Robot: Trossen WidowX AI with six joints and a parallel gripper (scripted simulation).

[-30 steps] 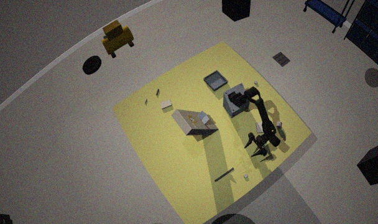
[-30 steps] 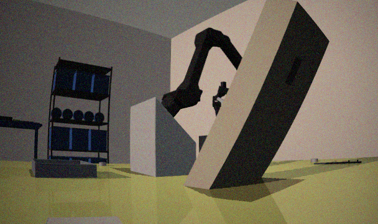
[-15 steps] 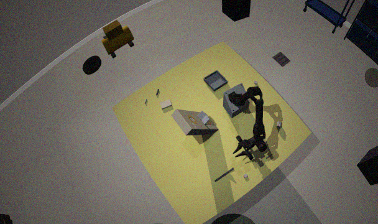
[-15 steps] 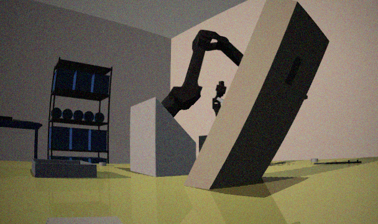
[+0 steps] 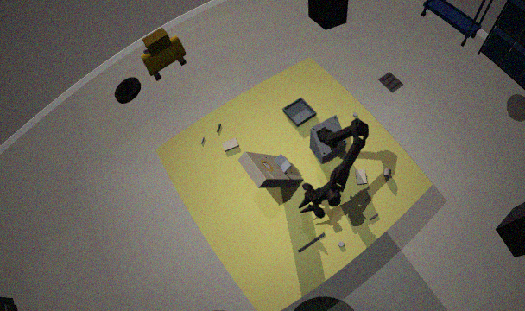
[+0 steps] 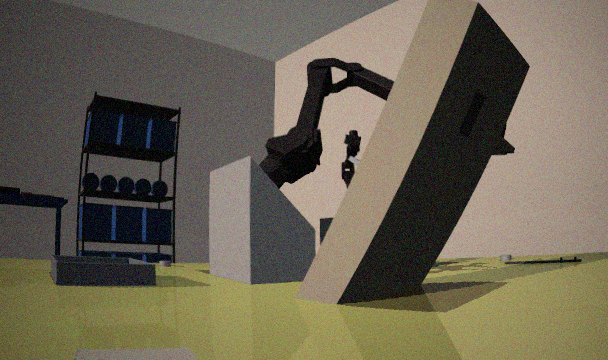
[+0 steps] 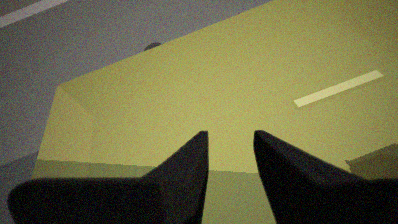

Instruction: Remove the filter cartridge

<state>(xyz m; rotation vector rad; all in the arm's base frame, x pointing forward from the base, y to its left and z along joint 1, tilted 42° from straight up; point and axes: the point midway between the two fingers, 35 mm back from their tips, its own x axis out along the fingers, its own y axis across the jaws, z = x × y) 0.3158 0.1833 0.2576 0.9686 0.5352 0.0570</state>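
My gripper tip is now 3 cm short of the round filter cartridge, 28 cm to the left of it and 1 cm below it. The rest, counted from my gripper tip: tray (38 cm behind, 59 cm to the right, 20 cm below); then service panel (1 cm behind, 28 cm to the right, 6 cm below).
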